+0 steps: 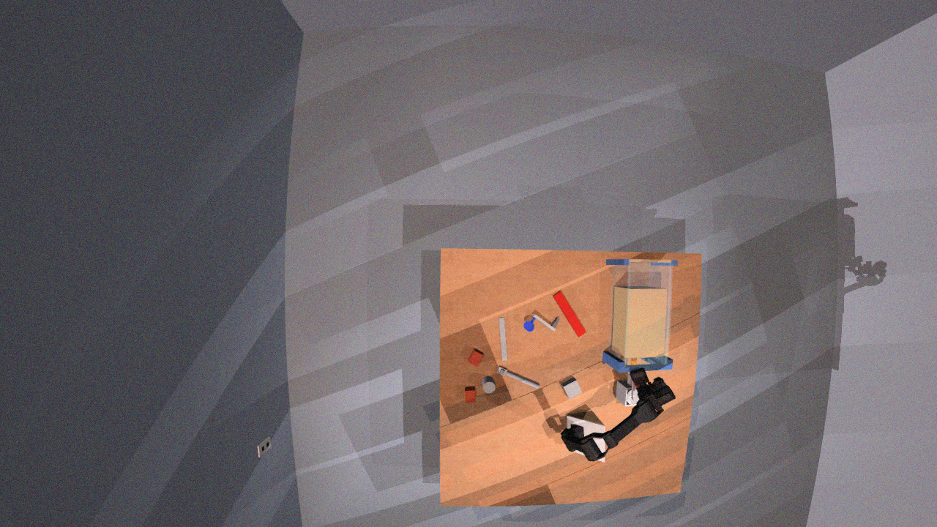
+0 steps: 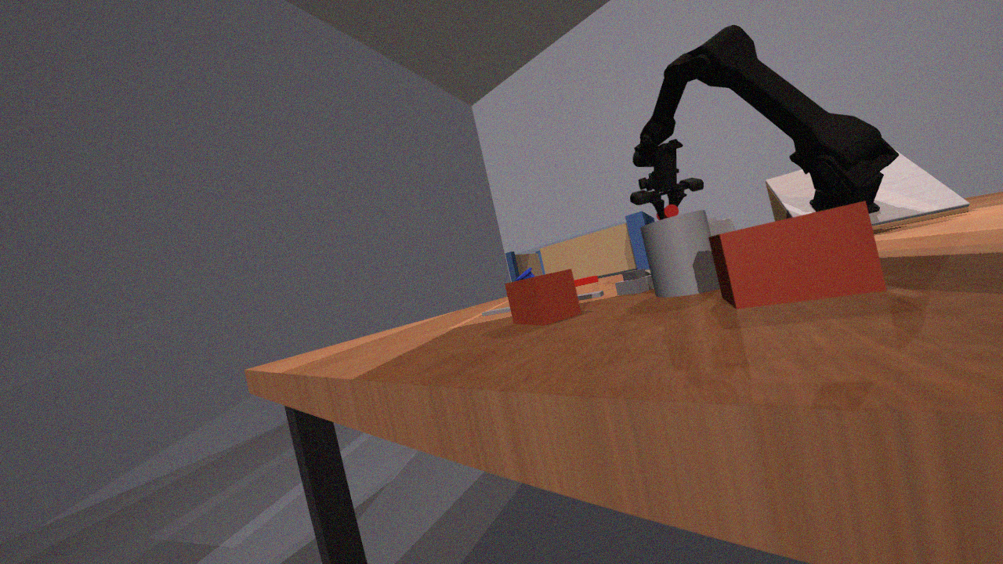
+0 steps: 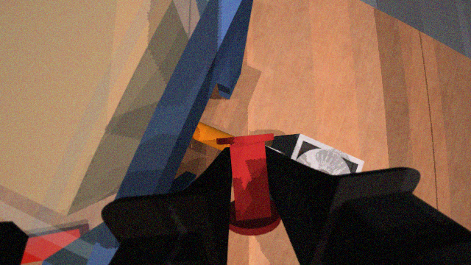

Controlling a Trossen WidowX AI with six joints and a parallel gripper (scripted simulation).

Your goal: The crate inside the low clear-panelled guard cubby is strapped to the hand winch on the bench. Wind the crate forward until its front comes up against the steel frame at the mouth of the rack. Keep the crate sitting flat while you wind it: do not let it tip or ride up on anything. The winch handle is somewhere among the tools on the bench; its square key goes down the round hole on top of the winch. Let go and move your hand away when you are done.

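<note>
My gripper tip is 40 mm past the red-knobbed crank, 20 mm to the right of it and 30 mm above it. Round my gripper tip: grey winch (120 mm behind, 10 mm to the left, 100 mm below); then blue steel frame (50 mm ahead, 10 mm to the right, 30 mm below); then red grip (10 mm behind, 20 mm to the left).
</note>
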